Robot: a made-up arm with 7 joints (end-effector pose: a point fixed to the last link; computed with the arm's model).
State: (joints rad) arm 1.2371 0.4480 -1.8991 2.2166 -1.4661 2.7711 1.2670
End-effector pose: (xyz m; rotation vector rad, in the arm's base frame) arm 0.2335 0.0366 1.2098 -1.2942 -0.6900 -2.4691
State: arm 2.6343 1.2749 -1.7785 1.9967 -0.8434 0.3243 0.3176
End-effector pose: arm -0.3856 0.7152 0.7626 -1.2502 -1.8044 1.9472
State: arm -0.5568 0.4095 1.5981 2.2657 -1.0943 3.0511 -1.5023
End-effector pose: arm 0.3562 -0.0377 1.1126 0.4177 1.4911 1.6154
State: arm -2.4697 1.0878 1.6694 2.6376 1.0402 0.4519 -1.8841
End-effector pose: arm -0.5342 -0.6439 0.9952 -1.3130 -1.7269 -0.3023
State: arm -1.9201 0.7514 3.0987 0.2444 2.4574 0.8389 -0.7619
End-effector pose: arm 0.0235 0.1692 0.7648 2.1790 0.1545 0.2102
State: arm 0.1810 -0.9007 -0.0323 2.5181 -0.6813 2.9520 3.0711
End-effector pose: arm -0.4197 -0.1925 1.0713 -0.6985 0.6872 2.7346
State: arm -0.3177 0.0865 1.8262 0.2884 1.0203 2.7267 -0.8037
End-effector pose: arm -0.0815 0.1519 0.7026 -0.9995 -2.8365 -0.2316
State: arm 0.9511 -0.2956 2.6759 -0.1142 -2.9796 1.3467 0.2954
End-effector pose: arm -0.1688 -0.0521 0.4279 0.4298 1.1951 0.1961
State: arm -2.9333 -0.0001 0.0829 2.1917 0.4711 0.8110 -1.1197
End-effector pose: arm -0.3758 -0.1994 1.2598 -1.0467 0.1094 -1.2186
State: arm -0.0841 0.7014 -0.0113 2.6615 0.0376 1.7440 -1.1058
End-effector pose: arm 0.6882 -0.0629 0.9509 0.2005 0.2172 1.3497
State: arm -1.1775 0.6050 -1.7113 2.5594 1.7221 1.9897 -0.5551
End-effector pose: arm 0.1071 -0.6399 1.1339 0.1390 -0.7122 -0.5556
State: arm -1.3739 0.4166 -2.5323 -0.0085 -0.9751 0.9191 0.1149
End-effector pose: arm -0.0466 0.0092 0.4926 -1.5234 0.0879 2.7015
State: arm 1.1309 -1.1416 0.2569 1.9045 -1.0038 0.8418 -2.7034
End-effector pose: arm -0.2149 -0.3802 1.1943 -2.7719 -0.0963 0.9020
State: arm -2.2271 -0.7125 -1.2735 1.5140 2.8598 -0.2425 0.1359
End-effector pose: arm -0.2714 0.4679 0.9441 0.4743 1.4765 -0.7652
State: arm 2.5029 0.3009 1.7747 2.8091 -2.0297 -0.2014 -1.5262
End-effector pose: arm -0.2706 0.0653 1.3935 -0.5616 2.7531 -0.3817
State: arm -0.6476 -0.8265 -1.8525 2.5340 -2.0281 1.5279 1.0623
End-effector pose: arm -0.7117 0.2978 0.9918 1.1370 -0.5440 2.1760
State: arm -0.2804 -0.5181 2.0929 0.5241 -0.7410 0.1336 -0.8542
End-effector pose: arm -0.1118 0.2644 0.4643 1.0272 -0.3704 -2.4082
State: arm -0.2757 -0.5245 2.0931 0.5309 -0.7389 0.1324 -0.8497
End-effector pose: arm -0.1148 0.2666 0.4641 1.0316 -0.3609 -2.4082
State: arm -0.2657 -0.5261 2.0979 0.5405 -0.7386 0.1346 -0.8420
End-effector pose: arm -0.1212 0.2686 0.4646 1.0315 -0.3443 -2.4033
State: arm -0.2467 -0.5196 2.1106 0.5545 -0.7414 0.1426 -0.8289
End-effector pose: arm -0.1333 0.2699 0.4665 1.0233 -0.3163 -2.3900
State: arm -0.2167 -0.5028 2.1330 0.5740 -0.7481 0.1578 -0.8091
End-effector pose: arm -0.1527 0.2695 0.4704 1.0045 -0.2745 -2.3663
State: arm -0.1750 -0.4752 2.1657 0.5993 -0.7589 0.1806 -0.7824
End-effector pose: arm -0.1797 0.2661 0.4770 0.9742 -0.2184 -2.3314
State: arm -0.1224 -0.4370 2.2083 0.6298 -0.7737 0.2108 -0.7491
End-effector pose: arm -0.2136 0.2577 0.4870 0.9319 -0.1497 -2.2857
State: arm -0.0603 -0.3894 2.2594 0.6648 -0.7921 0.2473 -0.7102
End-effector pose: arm -0.2526 0.2426 0.5014 0.8780 -0.0705 -2.2303
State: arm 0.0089 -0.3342 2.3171 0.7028 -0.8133 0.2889 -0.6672
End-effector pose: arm -0.2934 0.2194 0.5205 0.8135 0.0152 -2.1677
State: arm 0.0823 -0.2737 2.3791 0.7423 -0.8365 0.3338 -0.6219
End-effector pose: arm -0.3325 0.1882 0.5443 0.7399 0.1035 -2.1004
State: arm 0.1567 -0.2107 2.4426 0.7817 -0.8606 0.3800 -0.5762
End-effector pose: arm -0.3663 0.1505 0.5722 0.6596 0.1900 -2.0320
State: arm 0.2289 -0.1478 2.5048 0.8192 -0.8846 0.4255 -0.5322
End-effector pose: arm -0.3920 0.1090 0.6027 0.5758 0.2705 -1.9657
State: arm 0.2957 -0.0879 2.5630 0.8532 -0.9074 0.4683 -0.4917
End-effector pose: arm -0.4085 0.0675 0.6339 0.4928 0.3416 -1.9046
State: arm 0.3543 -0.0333 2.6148 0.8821 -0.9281 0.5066 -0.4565
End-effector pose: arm -0.4164 0.0296 0.6635 0.4152 0.4011 -1.8512
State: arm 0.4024 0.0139 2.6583 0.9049 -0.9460 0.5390 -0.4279
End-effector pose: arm -0.4177 -0.0020 0.6894 0.3478 0.4481 -1.8071
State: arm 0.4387 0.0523 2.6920 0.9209 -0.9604 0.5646 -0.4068
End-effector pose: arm -0.4151 -0.0256 0.7101 0.2947 0.4827 -1.7734
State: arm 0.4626 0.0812 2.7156 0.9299 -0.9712 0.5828 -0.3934
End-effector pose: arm -0.4108 -0.0409 0.7247 0.2579 0.5059 -1.7500
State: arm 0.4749 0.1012 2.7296 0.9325 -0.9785 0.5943 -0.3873
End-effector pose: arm -0.4066 -0.0485 0.7333 0.2377 0.5195 -1.7363
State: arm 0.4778 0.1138 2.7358 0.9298 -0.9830 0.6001 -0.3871
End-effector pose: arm -0.4030 -0.0502 0.7369 0.2314 0.5254 -1.7300
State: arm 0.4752 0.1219 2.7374 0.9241 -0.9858 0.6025 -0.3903
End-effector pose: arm -0.3999 -0.0486 0.7374 0.2333 0.5269 -1.7281
